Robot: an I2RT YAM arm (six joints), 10 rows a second.
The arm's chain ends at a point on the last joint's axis. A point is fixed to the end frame.
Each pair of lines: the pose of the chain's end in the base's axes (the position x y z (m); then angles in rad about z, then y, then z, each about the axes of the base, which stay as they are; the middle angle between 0 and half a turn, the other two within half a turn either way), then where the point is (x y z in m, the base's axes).
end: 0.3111 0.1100 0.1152 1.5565 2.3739 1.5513
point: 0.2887 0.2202 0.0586
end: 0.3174 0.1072 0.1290 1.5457 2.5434 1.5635
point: 0.2931 0.2058 0.0545
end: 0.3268 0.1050 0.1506 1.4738 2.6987 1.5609
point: 0.2999 0.1893 0.0610
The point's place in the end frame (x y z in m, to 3 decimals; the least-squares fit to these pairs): 0.024 0.040 0.117
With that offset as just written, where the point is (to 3 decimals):
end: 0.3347 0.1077 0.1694 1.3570 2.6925 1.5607
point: 0.304 0.189 0.079
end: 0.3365 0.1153 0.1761 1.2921 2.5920 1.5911
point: 0.301 0.203 0.093
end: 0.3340 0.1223 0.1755 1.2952 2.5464 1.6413
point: 0.294 0.212 0.097
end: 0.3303 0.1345 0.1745 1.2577 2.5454 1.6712
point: 0.286 0.222 0.095
